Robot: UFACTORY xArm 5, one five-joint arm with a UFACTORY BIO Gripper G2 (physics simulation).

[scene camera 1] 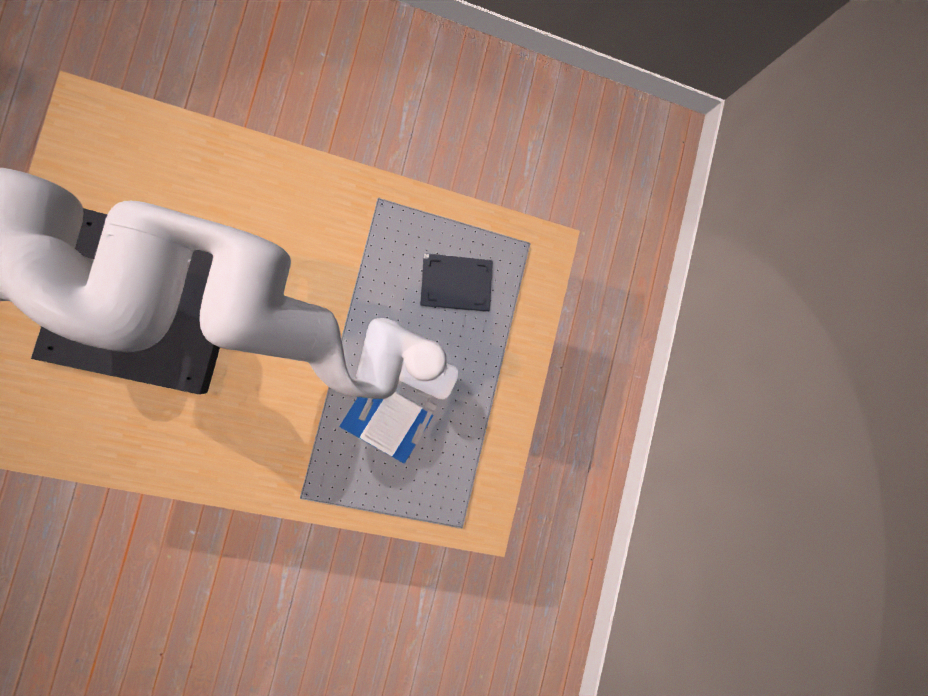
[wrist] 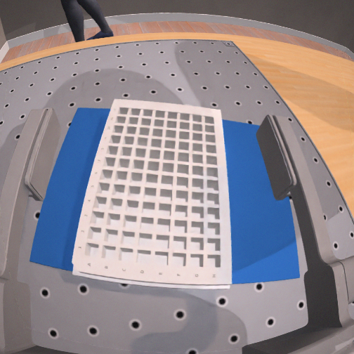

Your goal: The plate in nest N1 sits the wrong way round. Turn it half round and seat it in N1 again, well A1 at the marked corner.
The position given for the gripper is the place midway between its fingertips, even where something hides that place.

In view: the gripper (scene camera 1: pixel 388 431), a white well plate (scene camera 1: pixel 395 415) and a dark nest (scene camera 1: pixel 456 282).
The white well plate is seen too in the wrist view (wrist: pixel 156 213). The gripper is seen too in the wrist view (wrist: pixel 161 116).
